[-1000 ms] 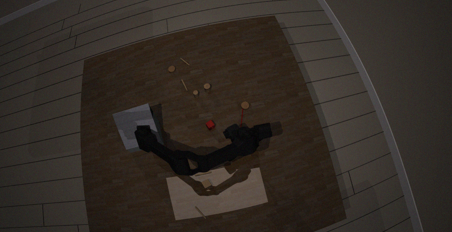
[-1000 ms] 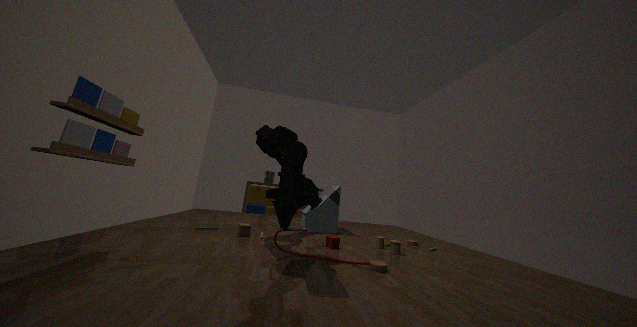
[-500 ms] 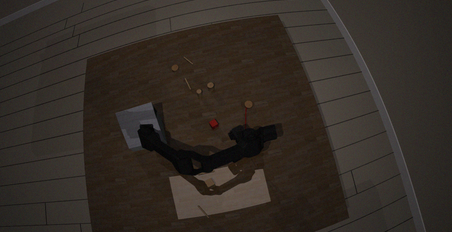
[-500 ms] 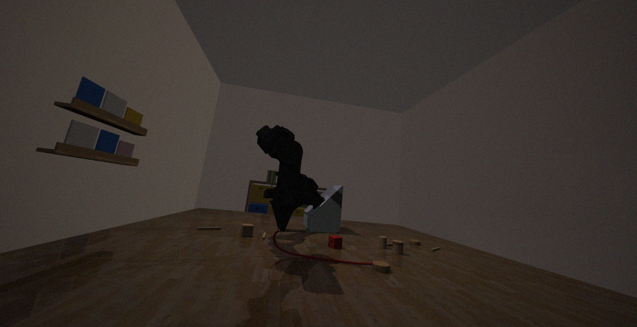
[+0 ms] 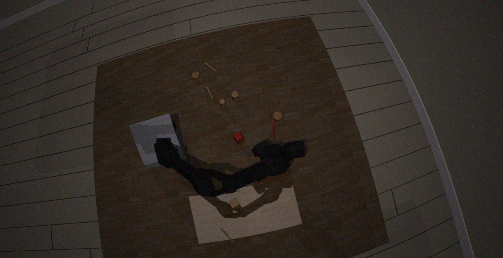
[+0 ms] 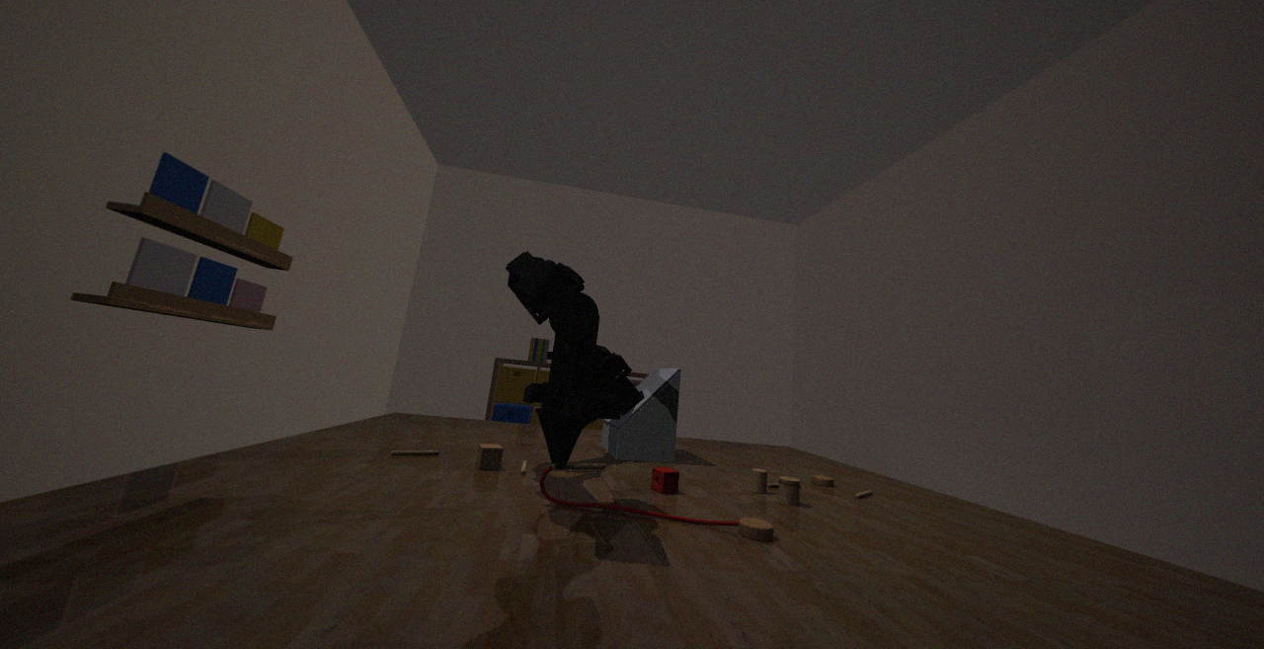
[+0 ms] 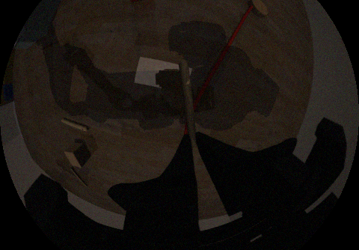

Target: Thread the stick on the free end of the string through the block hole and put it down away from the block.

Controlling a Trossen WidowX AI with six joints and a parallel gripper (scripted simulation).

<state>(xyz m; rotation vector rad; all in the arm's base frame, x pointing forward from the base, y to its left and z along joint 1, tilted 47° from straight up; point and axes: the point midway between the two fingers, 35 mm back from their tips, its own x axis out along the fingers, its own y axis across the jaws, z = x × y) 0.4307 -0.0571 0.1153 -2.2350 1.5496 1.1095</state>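
Now: gripper tip 160 mm to the right of the red cube, 120 mm past it and 30 mm above it. From my gripper tip the other things lie so: small wooden block: 170 mm behind, 130 mm to the right, 30 mm below.
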